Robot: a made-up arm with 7 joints.
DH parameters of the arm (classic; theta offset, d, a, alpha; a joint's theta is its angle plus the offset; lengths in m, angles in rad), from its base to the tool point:
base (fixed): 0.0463 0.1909 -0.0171 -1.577
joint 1: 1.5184 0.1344 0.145 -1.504
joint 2: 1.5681 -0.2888 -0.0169 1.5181
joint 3: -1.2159 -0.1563 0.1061 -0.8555
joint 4: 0 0.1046 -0.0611 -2.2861
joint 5: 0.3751 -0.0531 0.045 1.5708
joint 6: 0 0.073 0.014 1.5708
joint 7: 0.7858 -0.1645 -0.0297 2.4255
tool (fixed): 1.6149 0.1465 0 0
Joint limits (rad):
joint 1: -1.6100..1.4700
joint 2: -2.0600..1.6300
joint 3: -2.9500..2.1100
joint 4: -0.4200..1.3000
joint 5: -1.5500..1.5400
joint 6: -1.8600..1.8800
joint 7: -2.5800..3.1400
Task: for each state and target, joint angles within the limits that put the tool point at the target. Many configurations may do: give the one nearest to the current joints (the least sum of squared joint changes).
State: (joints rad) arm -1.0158 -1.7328 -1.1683 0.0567 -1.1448 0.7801 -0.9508
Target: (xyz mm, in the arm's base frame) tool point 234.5 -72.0 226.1
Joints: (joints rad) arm -0.7563 -1.6884 -1.1349 0.0465 -1.1636 0.7900 -0.9647
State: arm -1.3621 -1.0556 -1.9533 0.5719 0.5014 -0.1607 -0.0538
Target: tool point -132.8 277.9 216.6
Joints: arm -1.6100 -0.4489 -2.4703 0.6019 0.5689 -1.1920 0.3386
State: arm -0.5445 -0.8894 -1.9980 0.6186 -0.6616 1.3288 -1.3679
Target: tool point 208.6 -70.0 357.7
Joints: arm -0.9065 -0.7420 -1.8769 0.1748 -0.7566 0.7220 -1.2198
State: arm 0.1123 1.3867 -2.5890 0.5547 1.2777 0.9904 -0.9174
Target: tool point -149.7 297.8 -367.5
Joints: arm 1.0741 1.3738 -2.8614 0.1526 1.5400 0.9866 -1.0159
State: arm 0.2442 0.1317 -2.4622 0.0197 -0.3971 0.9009 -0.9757
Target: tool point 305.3 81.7 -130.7
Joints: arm 0.7942 0.2301 -2.6493 0.0799 -0.2809 1.0328 -1.0313
